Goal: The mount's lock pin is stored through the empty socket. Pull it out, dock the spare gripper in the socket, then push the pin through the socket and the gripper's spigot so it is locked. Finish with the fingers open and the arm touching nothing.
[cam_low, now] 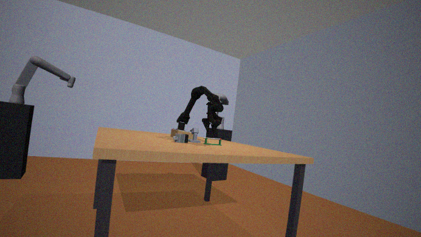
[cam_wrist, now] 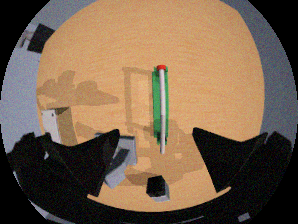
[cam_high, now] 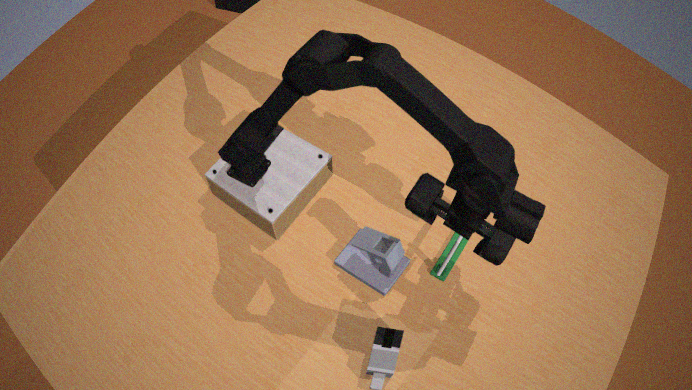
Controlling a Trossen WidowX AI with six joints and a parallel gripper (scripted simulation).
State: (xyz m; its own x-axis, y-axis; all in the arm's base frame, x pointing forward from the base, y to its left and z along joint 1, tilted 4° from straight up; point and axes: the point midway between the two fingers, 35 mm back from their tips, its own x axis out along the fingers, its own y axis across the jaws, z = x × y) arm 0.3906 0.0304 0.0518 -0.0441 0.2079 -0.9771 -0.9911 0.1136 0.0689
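The spare gripper lies 24 cm to the right of my gripper tip, 6 cm below it and 1 cm behind it. The rest, counted from my gripper tip: grey mount: 11 cm behind, 7 cm to the right, 3 cm below; then green bracket: 6 cm below, 2 cm to the left, 1 cm ahead.
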